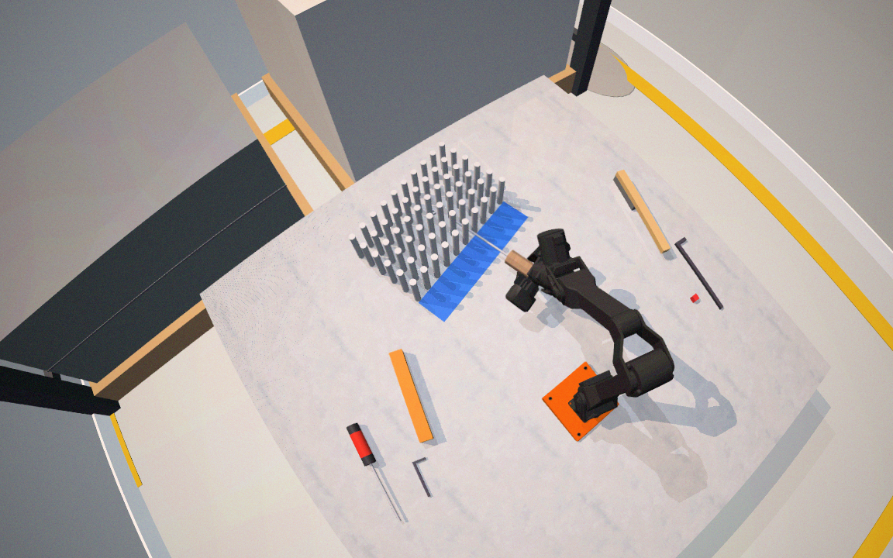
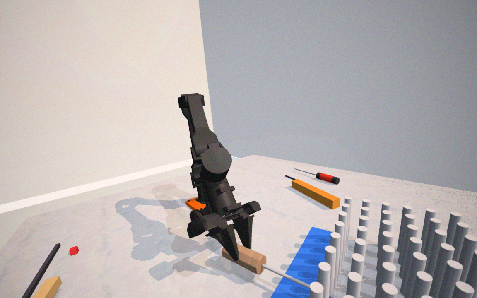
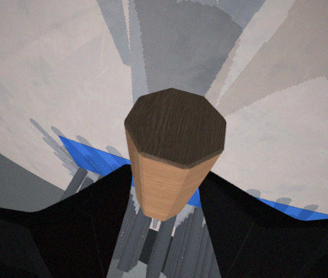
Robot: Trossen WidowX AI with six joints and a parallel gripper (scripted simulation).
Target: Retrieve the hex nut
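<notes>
Now: gripper tip 10 cm short of the blue taped strip, 6 cm to the right of it and 4 cm above it. Also, from my gripper tip: orange bar: 7 cm behind, 40 cm to the left, 2 cm below; then wood-handled hook tool: 10 cm ahead, 2 cm to the left, 1 cm below; then red cube: 36 cm behind, 32 cm to the right, 3 cm below.
</notes>
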